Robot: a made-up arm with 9 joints. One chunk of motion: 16 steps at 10 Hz.
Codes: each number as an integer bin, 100 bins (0 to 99) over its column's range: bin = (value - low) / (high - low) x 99, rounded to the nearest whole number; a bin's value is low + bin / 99 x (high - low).
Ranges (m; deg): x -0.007..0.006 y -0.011..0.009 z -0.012..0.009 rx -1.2..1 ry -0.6..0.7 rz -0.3..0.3
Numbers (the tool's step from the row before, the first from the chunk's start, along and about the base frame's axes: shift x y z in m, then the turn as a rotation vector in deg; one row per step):
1: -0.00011 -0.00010 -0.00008 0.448 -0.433 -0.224
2: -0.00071 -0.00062 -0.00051 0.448 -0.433 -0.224
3: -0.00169 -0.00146 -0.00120 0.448 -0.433 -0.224
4: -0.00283 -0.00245 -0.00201 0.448 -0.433 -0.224
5: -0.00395 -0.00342 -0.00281 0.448 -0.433 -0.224
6: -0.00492 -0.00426 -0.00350 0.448 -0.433 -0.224
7: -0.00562 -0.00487 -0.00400 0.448 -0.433 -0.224
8: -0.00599 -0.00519 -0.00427 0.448 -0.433 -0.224
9: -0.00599 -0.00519 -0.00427 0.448 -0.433 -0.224
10: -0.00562 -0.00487 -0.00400 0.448 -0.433 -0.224
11: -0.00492 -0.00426 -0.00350 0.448 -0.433 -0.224
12: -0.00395 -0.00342 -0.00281 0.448 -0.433 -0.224
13: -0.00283 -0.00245 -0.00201 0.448 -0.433 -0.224
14: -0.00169 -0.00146 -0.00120 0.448 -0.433 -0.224
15: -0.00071 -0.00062 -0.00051 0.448 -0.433 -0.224
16: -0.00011 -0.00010 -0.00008 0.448 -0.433 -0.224
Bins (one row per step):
1: 52 54 56 74 13 13
2: 48 51 54 74 13 13
3: 40 47 51 74 13 13
4: 32 42 47 74 13 13
5: 23 38 43 74 13 13
6: 16 33 40 74 13 13
7: 11 30 38 74 13 13
8: 8 29 36 74 13 13
9: 8 29 36 74 13 13
10: 11 30 38 74 13 13
11: 16 33 40 74 13 13
12: 23 38 43 74 13 13
13: 32 42 47 74 13 13
14: 40 47 51 74 13 13
15: 48 51 54 74 13 13
16: 52 54 56 74 13 13

